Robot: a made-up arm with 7 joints.
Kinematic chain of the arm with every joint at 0, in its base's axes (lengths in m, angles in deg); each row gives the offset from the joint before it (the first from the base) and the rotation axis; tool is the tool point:
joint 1: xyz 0 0 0 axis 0 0.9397 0.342
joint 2: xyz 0 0 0 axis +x
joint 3: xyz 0 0 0 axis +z
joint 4: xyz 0.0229 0 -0.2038 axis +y
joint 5: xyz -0.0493 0 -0.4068 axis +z
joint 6: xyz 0 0 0 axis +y
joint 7: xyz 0 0 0 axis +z
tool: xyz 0 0 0
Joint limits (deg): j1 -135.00..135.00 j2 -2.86..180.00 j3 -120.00..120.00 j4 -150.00..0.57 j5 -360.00..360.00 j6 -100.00..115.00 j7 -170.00..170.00
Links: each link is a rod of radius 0.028 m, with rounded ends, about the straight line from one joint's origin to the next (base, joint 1, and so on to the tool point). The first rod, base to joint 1, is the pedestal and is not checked.
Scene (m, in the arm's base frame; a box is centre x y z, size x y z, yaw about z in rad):
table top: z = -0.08
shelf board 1: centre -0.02 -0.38 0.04 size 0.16 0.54 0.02 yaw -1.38
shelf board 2: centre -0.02 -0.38 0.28 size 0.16 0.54 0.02 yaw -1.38
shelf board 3: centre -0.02 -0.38 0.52 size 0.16 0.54 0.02 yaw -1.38
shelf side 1: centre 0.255 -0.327 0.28 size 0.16 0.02 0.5 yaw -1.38
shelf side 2: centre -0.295 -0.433 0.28 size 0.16 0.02 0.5 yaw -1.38
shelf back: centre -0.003 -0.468 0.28 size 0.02 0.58 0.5 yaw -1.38
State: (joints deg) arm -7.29 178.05 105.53 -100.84 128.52 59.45 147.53
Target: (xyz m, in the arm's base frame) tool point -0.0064 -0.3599 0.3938
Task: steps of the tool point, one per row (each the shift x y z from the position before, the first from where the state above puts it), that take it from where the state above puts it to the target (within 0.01 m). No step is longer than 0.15 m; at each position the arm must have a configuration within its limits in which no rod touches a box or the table.
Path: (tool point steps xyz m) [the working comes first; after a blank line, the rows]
Joints at the target: 4.44 172.78 96.27 -76.94 128.52 59.45 147.53
Straight joint move there: touches shelf board 2.

1: -0.0184 0.0496 0.0145
2: -0.0125 0.0480 0.0037
3: -0.0054 0.0433 -0.0057
4: 0.0021 0.0361 -0.0125
5: 0.0542 0.0031 0.1209
6: 0.0975 0.0249 0.0993
7: 0.0092 -0.0501 0.0108
8: 0.0108 -0.0544 0.0003
9: 0.0112 -0.0566 -0.0110

